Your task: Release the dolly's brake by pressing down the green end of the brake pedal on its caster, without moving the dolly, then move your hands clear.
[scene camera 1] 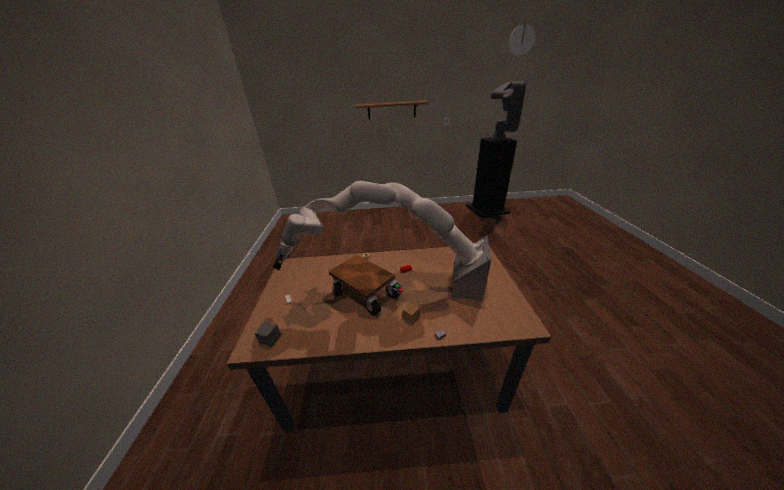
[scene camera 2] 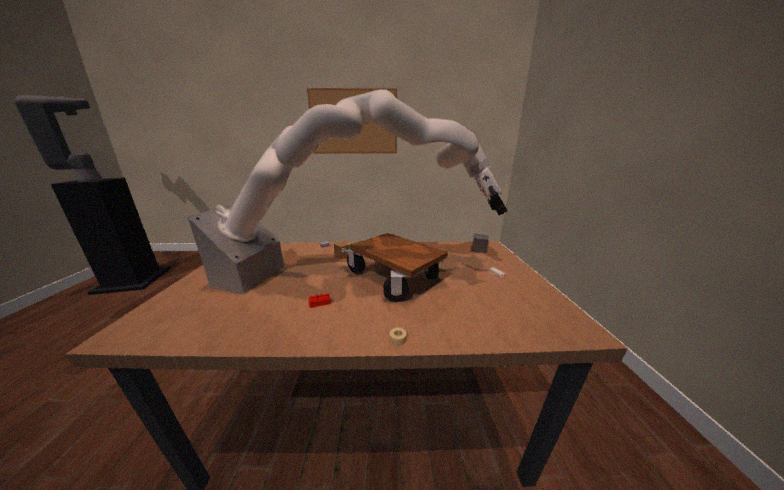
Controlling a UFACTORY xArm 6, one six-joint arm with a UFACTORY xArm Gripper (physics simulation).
Labels:
A dolly shows in scene camera 1 and in scene camera 2. The same spot on the dolly: [scene camera 1: 364, 277] is [scene camera 2: 391, 244].

